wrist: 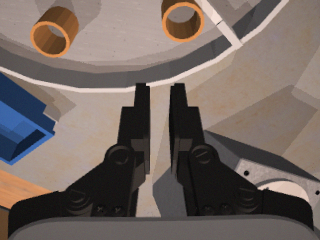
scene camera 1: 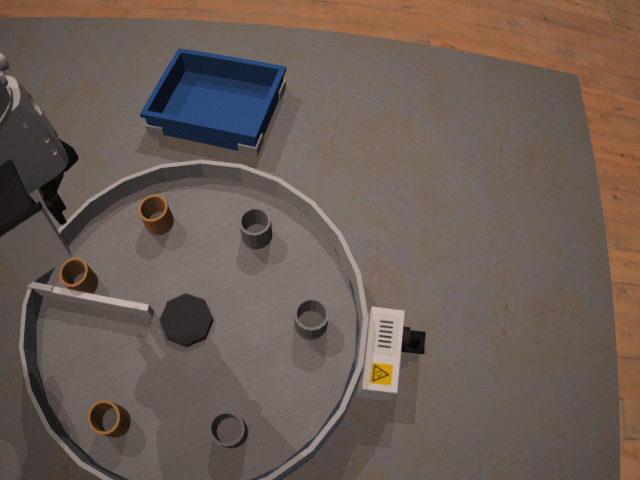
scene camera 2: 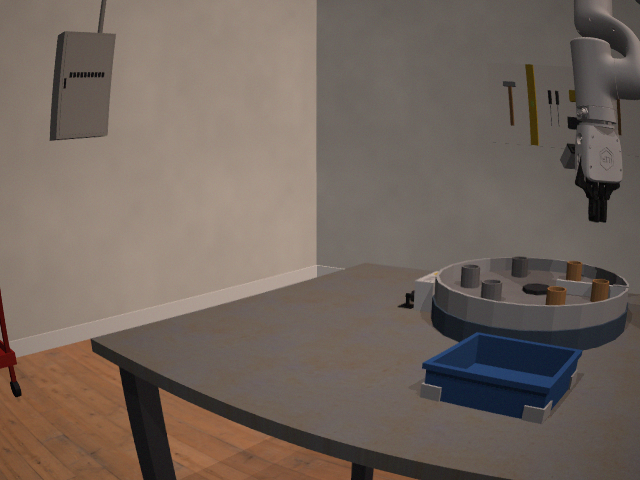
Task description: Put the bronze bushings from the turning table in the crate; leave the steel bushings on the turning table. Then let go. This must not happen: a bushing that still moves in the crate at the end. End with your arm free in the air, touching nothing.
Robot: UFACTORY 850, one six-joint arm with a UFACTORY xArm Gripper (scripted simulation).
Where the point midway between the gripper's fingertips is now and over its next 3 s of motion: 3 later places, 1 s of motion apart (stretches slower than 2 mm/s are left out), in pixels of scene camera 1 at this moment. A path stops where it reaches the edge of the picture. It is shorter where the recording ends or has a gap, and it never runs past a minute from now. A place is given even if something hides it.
My gripper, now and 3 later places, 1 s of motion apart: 52, 219; 100, 279; 106, 286; 87, 263
